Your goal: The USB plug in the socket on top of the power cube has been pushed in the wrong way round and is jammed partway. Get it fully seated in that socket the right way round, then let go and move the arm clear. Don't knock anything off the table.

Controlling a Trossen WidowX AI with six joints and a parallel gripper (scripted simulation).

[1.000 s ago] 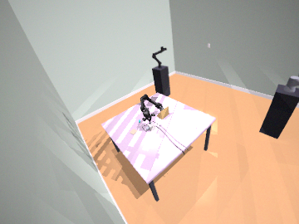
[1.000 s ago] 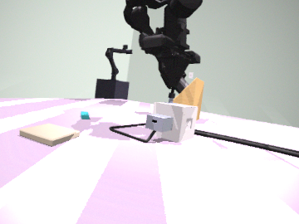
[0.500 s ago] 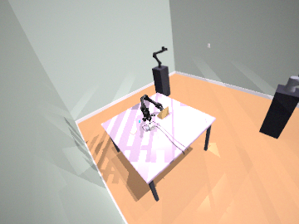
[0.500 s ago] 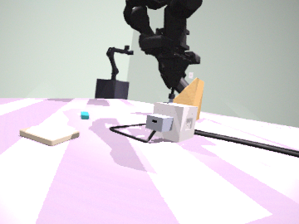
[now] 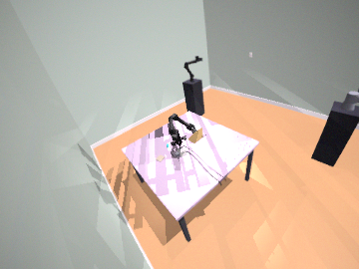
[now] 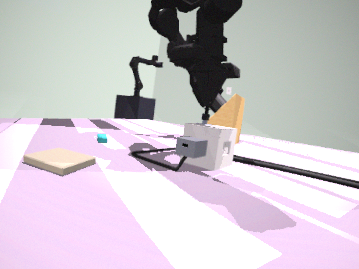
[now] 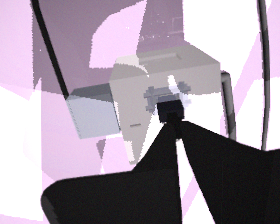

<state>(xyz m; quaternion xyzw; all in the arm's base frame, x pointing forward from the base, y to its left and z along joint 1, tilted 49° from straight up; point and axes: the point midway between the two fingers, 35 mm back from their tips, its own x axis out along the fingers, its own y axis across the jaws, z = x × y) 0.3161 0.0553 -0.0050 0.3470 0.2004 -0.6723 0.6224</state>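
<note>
My gripper tip is 20 mm above the dark USB plug. Also, from my gripper tip: flat tan slab (220 mm ahead, 150 mm to the right, 110 mm below); then small cyan block (20 mm ahead, 250 mm to the right, 110 mm below).
</note>
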